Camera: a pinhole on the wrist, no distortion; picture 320 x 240 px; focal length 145.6 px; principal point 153.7 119.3 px. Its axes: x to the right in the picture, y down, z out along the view. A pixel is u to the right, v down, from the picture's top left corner.
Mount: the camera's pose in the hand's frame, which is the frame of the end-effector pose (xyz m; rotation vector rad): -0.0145 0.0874 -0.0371 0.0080 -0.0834 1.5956
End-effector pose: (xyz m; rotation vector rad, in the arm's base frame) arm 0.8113 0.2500 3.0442 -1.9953 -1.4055 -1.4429
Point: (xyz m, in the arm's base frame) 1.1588 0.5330 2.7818
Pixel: 161 127
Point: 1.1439 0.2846 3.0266
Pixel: 264 96
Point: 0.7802 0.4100 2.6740
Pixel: 33 213
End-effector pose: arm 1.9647 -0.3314 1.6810 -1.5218 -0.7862 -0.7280
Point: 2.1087 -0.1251 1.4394
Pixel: 251 158
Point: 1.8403 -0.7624 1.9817
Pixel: behind the camera
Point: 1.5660 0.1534 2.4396
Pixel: outside the picture
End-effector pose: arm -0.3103 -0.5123 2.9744 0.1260 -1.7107 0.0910
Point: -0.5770 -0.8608 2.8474
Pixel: 13 140
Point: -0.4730 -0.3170 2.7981
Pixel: 259 217
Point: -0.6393 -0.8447 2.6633
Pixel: 50 187
